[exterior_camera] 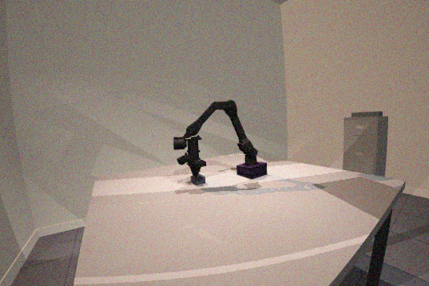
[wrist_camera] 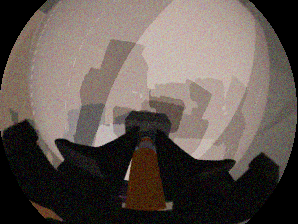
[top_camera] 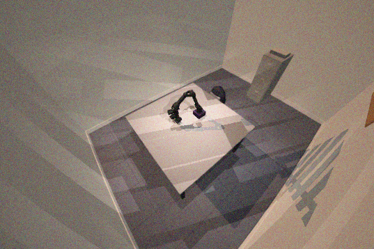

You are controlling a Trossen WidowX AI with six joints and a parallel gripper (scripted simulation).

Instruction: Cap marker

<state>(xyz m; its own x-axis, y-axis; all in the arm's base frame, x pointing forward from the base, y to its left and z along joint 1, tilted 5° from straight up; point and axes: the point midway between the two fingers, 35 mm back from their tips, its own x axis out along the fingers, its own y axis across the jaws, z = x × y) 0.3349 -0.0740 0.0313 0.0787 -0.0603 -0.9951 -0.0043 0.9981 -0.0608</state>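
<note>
Right now my gripper tip is 20 mm past the dark holder block and 20 mm above it. Round my gripper tip: orange cap: 20 mm behind, 50 mm above.
</note>
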